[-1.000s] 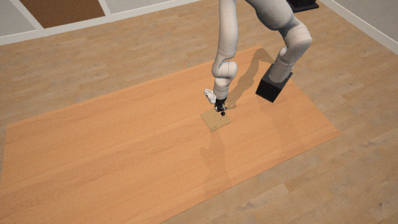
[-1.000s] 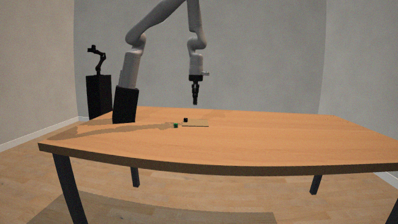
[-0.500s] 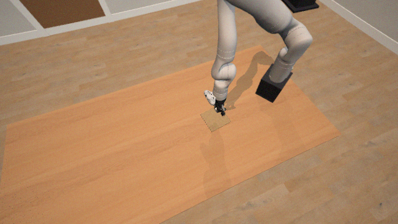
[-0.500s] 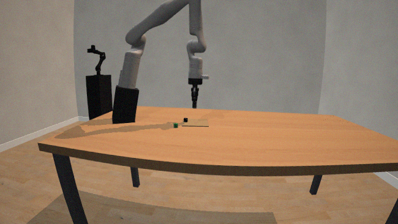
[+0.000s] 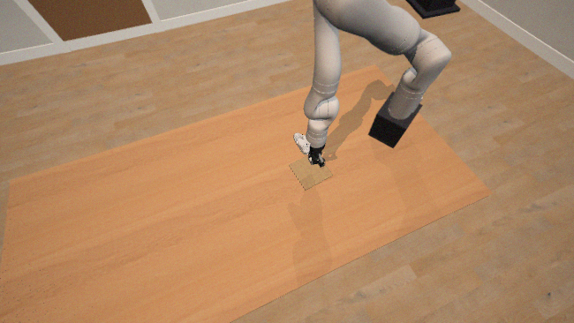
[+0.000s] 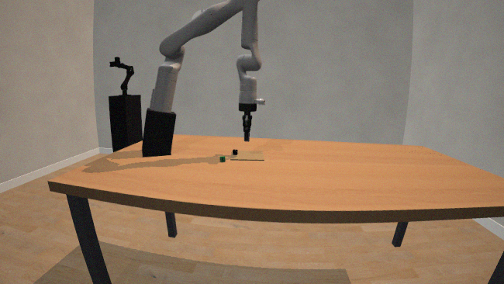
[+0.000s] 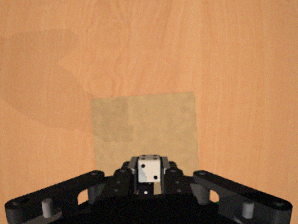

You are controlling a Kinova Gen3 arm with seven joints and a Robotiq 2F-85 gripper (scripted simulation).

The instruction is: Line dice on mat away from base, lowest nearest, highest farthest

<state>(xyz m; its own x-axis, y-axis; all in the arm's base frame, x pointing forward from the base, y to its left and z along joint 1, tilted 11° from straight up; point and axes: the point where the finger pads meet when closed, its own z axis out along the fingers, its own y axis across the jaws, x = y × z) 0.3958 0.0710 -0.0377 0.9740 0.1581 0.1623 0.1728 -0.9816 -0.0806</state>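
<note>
My hand is 1 cm to the right of the tan mat and 9 cm above it. Also, from my hand: white die (1 cm below); then black die (5 cm behind, 7 cm below); then green die (7 cm behind, 11 cm to the right, 8 cm below).
</note>
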